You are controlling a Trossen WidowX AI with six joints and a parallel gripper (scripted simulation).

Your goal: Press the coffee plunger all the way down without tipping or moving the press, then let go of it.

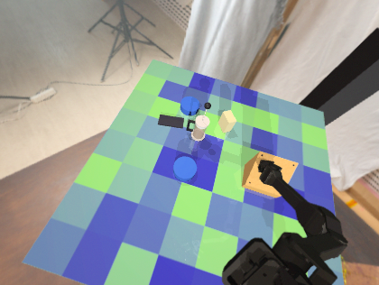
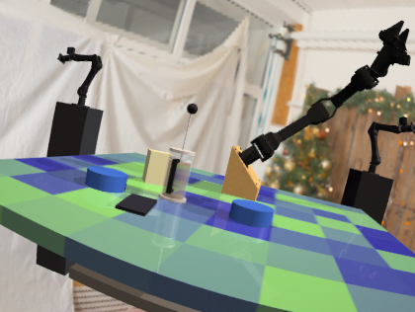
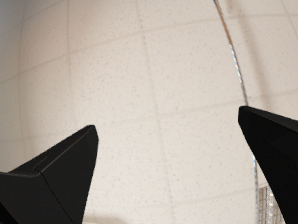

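Right now the coffee press is 6 cm ahead of my gripper tip, 63 cm to the right of it and 60 cm below it. The rest, counted from my gripper tip: flat black slab: 22 cm ahead, 69 cm to the right, 73 cm below.
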